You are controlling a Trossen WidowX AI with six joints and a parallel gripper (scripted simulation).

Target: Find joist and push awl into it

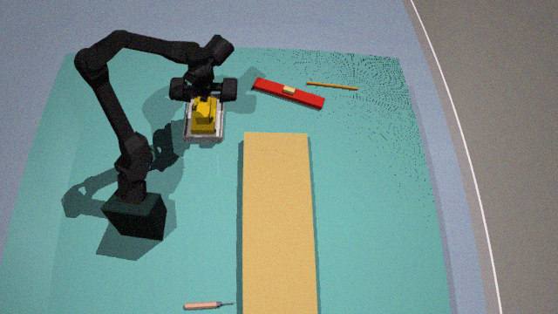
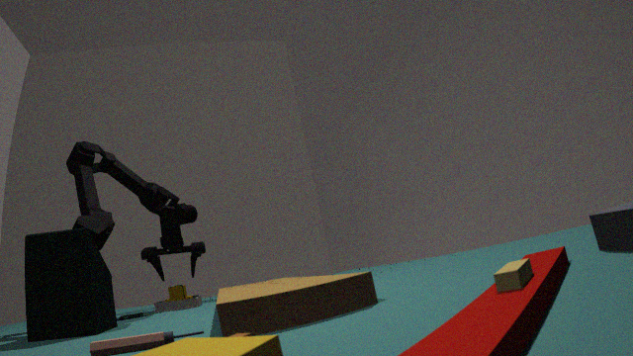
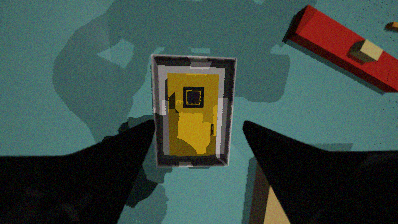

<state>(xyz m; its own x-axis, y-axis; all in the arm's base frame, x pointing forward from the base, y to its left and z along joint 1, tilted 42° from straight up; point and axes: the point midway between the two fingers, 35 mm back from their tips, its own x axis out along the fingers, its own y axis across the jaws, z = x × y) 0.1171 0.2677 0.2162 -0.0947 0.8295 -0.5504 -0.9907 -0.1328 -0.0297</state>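
My gripper tip is 1 cm past the square indicator, 2 cm to the right of it and 2 cm above it. From my gripper tip the other things lie so: thin orange pencil: 38 cm ahead, 19 cm to the left, 8 cm below; then stud finder: 1 cm behind, 1 cm to the left, 3 cm below; then tray: 1 cm to the right, 7 cm below.
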